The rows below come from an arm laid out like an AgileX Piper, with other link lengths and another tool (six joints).
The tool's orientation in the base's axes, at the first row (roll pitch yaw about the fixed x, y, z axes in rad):
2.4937, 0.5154, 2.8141
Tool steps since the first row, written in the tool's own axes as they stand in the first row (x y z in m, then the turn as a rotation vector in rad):
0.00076, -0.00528, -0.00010, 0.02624, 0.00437, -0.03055
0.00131, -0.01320, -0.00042, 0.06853, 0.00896, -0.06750
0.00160, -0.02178, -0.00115, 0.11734, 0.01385, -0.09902
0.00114, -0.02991, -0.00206, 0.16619, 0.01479, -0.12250
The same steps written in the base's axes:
-0.00055, -0.00432, -0.00308, -0.03903, -0.00253, 0.01056
-0.00098, -0.01105, -0.00729, -0.09491, -0.00324, 0.01776
-0.00142, -0.01859, -0.01143, -0.15309, 0.00056, 0.01814
-0.00135, -0.02604, -0.01484, -0.20665, 0.00458, 0.01084

